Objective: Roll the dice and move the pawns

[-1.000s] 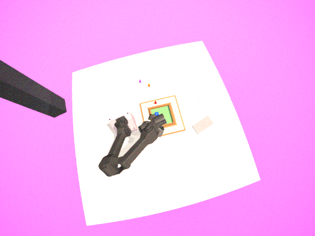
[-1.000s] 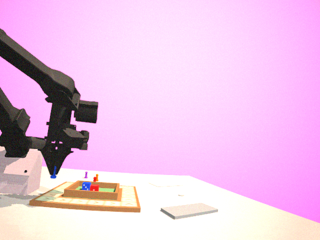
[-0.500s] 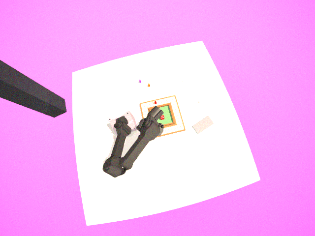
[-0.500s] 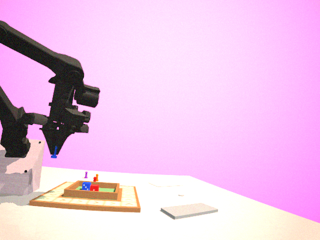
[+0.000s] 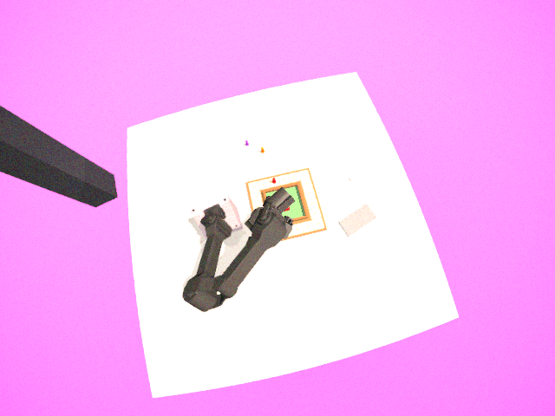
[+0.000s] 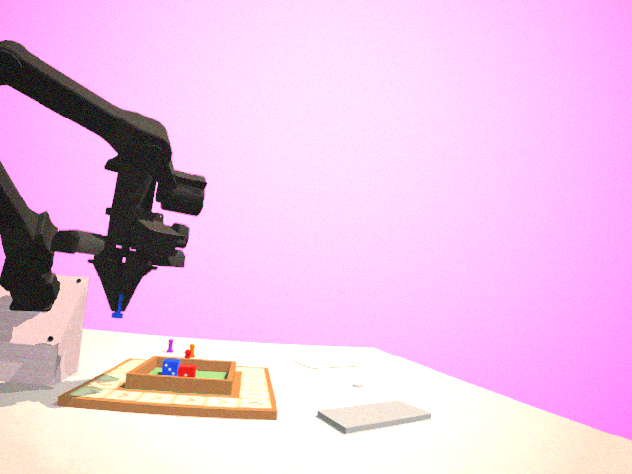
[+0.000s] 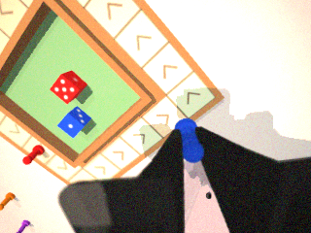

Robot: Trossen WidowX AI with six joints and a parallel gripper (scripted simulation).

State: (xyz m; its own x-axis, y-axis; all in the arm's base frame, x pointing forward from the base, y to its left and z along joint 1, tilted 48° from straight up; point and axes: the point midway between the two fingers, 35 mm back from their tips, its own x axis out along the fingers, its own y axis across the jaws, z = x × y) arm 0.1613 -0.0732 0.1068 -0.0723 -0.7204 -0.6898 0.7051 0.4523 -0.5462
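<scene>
Right now the green floor is 120 mm below my gripper tip, 110 mm ahead of it and 90 mm to the left of it. Round my gripper tip: blue pawn 10 mm above; red pawn 200 mm to the left, 100 mm below, 100 mm ahead; flat grey slab 360 mm ahead, 120 mm below, 90 mm to the right.
</scene>
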